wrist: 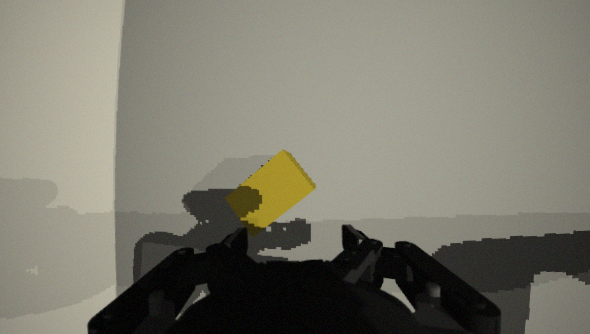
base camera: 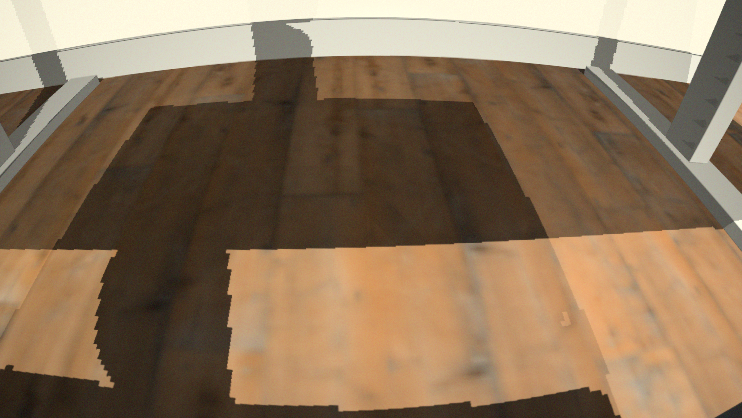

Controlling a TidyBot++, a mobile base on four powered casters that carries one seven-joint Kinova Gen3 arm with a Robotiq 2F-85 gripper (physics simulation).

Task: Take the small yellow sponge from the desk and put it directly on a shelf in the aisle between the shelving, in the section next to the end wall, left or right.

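Places are measured from the arm's base along level axes (x right, y back, z down), in metres.
Where they show: gripper, fingertip midpoint: (wrist: 294,237).
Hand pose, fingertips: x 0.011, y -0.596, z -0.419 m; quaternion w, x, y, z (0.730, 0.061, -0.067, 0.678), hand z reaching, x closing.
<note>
After its pixels a point has its place.
The small yellow sponge (wrist: 280,187) @(y -0.625, x 0.049, z -0.369 m) lies on the pale desk top (wrist: 400,125) @(y -0.473, x 0.137, z -0.324 m) in the wrist view, near the middle, turned at a slant. A shadow falls across its left end. My gripper (wrist: 294,237) @(y -0.596, x 0.011, z -0.420 m) is open, with its two fingertips wide apart at the bottom of the wrist view. The sponge is beyond the fingertips, a little to the left of the middle between them, and its lower corner shows close to the left fingertip. Nothing is between the fingers. The shelving aisle does not show in either view.
In the base camera view, grey metal desk legs with floor bars (base camera: 49,119) (base camera: 649,127) stand at left and right on the wooden floor (base camera: 389,311) @(y -0.330, x 0.026, z 0.396 m). A pale wall with a white baseboard (base camera: 415,38) @(y -0.980, x 0.113, z 0.353 m) runs across the back. Shadows of the arm and desk lie on the floor.
</note>
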